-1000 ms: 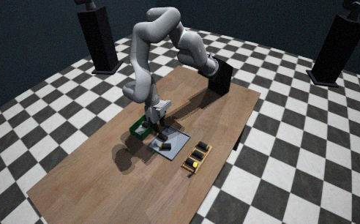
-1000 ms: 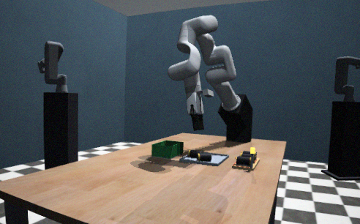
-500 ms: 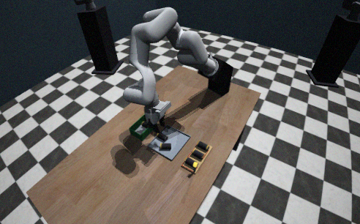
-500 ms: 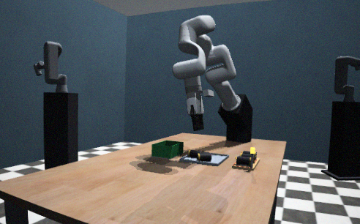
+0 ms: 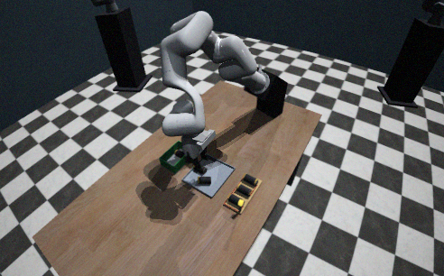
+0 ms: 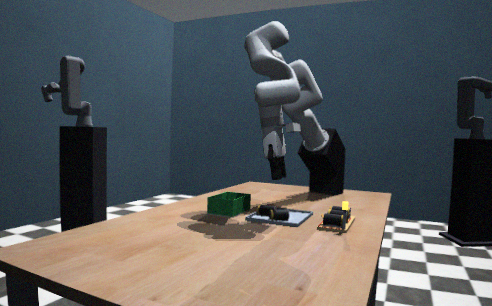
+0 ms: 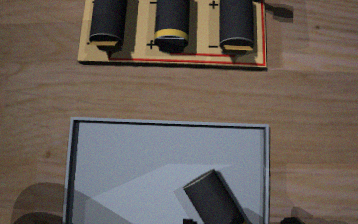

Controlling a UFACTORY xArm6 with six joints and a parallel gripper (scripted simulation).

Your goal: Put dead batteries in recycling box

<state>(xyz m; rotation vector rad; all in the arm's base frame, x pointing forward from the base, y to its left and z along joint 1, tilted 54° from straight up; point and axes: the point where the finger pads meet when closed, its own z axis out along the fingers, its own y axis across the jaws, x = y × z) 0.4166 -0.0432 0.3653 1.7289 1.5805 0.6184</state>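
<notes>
Now: the grey tray 16 cm below my hand, 4 cm behind it and 2 cm to the left of it. Also, from my hand: green recycling box (16 cm to the right, 14 cm below, 11 cm behind).
</notes>
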